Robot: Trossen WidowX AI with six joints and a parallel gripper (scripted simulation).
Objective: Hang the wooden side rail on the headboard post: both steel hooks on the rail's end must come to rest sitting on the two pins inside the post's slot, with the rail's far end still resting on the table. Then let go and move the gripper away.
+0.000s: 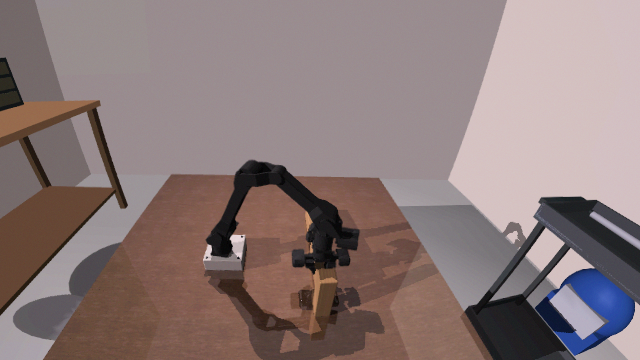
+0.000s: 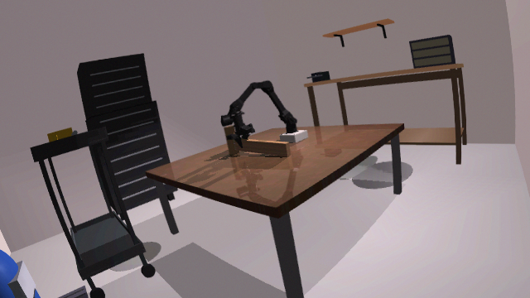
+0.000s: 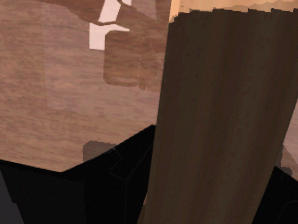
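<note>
Right now my gripper tip is 20 mm short of the wooden headboard post, 110 mm to the left of it and 40 mm below it.
</note>
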